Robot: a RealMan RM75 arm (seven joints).
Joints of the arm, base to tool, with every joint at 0 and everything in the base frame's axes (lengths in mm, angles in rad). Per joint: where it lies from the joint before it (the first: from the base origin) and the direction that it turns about. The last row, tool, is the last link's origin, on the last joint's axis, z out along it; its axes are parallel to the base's.
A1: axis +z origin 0 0 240.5
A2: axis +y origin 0 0 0
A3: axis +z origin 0 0 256
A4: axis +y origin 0 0 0
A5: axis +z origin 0 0 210
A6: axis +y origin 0 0 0
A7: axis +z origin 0 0 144
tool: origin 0 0 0
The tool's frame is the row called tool.
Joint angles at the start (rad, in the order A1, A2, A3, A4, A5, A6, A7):
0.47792 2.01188 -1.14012 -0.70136 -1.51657 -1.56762 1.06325
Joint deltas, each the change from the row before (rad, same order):
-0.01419 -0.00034 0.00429 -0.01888 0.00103 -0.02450 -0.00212
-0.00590 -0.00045 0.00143 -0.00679 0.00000 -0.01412 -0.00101
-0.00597 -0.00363 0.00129 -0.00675 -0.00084 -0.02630 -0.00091
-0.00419 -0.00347 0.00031 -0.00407 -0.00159 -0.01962 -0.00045
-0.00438 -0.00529 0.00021 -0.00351 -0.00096 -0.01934 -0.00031
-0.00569 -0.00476 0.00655 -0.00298 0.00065 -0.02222 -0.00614
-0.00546 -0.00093 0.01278 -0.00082 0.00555 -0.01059 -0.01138
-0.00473 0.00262 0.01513 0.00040 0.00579 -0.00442 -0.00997
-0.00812 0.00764 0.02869 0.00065 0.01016 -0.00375 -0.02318
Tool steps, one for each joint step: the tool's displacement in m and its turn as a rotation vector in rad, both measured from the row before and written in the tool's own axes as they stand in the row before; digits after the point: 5 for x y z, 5 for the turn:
-0.00211 0.00332 -0.00382 -0.00963 -0.01119 -0.01013
-0.00091 0.00203 -0.00166 -0.00786 -0.00569 -0.00344
-0.00168 0.00311 -0.00283 -0.01819 -0.00803 -0.00457
-0.00102 0.00243 -0.00223 -0.01459 -0.00429 -0.00257
-0.00097 0.00220 -0.00292 -0.01357 -0.00301 -0.00242
-0.00137 0.00212 -0.00390 -0.00863 -0.00797 -0.00734
-0.00116 0.00033 -0.00333 0.00909 -0.01180 -0.01070
-0.00076 -0.00025 -0.00225 0.01589 -0.01277 -0.00780
-0.00109 -0.00076 -0.00324 0.03319 -0.02295 -0.01888

